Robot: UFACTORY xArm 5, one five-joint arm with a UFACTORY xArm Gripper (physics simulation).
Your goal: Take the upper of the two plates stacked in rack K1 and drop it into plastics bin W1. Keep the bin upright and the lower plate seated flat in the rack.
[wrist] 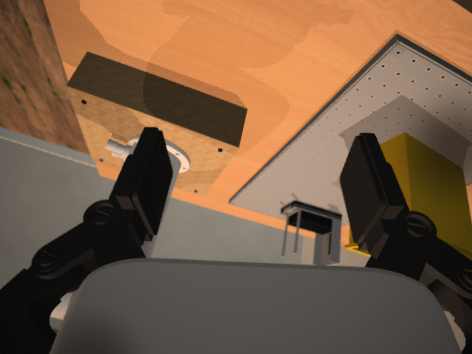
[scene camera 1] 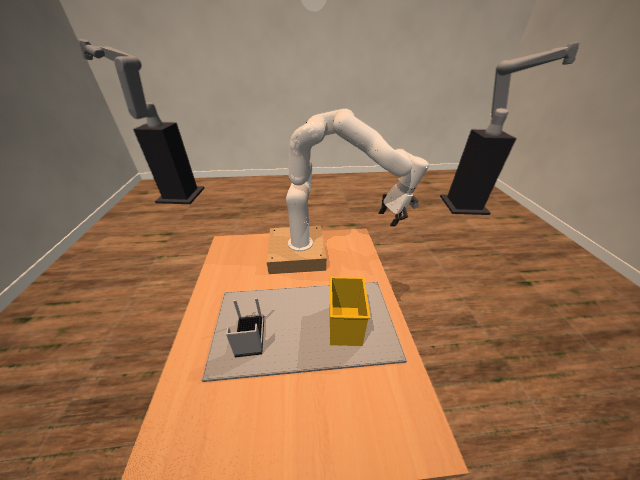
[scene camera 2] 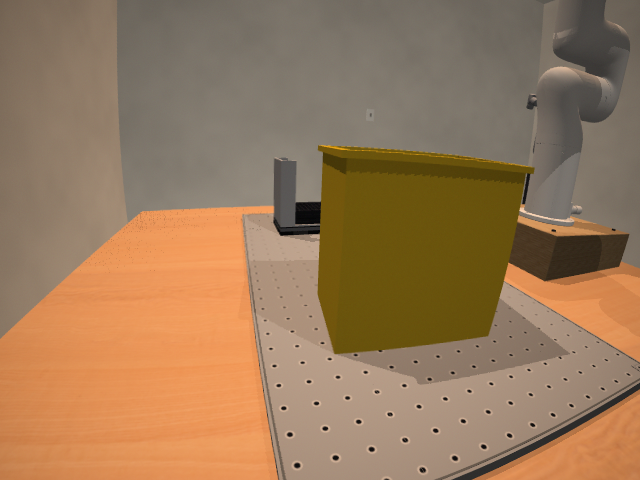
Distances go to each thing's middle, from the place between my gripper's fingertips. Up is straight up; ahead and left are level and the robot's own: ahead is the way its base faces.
My gripper is now 400 mm short of the yellow bin W1 (scene camera 2: 414, 246), 190 mm to the left of it and 150 mm above it.
